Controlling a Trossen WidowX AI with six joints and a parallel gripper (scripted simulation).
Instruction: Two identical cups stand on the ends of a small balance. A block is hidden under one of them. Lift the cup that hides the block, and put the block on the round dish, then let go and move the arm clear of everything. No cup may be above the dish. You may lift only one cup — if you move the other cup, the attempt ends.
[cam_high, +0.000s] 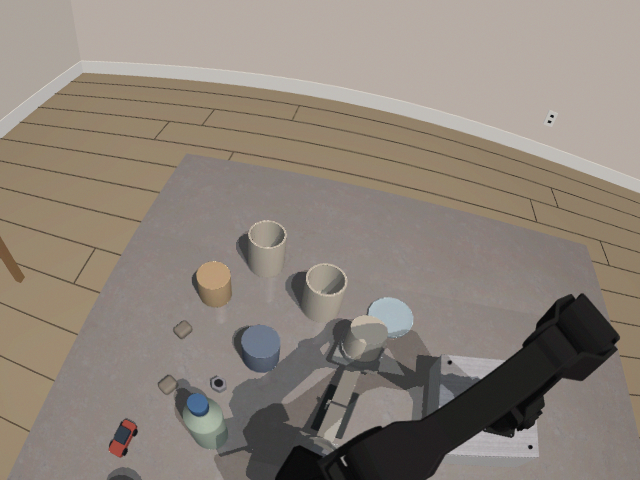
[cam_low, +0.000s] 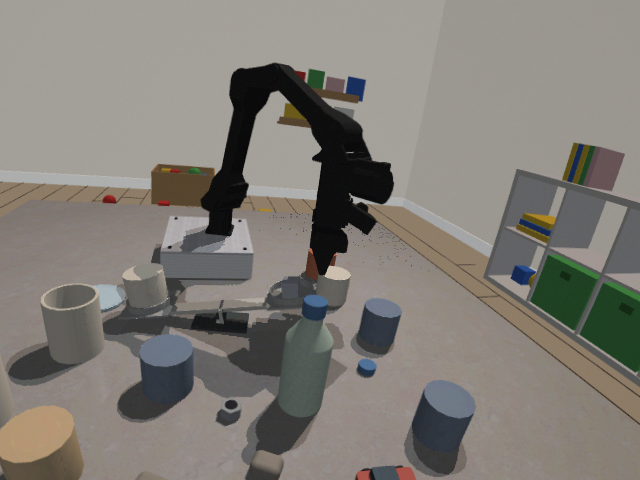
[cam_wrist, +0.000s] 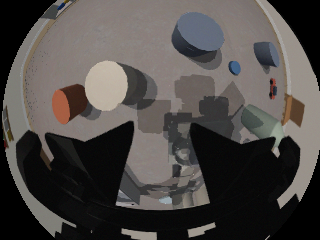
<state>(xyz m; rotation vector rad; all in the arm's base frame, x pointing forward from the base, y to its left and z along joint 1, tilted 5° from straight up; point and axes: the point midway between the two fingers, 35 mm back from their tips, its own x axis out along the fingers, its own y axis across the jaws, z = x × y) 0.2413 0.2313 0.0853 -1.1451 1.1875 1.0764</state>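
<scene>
Now: the light blue round dish 43 cm to the right of my gripper tip, 10 cm below it and 1 cm ahead of it. Also, from my gripper tip: balance 18 cm to the right, 7 cm below, 5 cm ahead; orange cylinder 18 cm behind, 7 cm below, 4 cm to the left; balance beam 18 cm to the right, 8 cm below, 6 cm ahead.
</scene>
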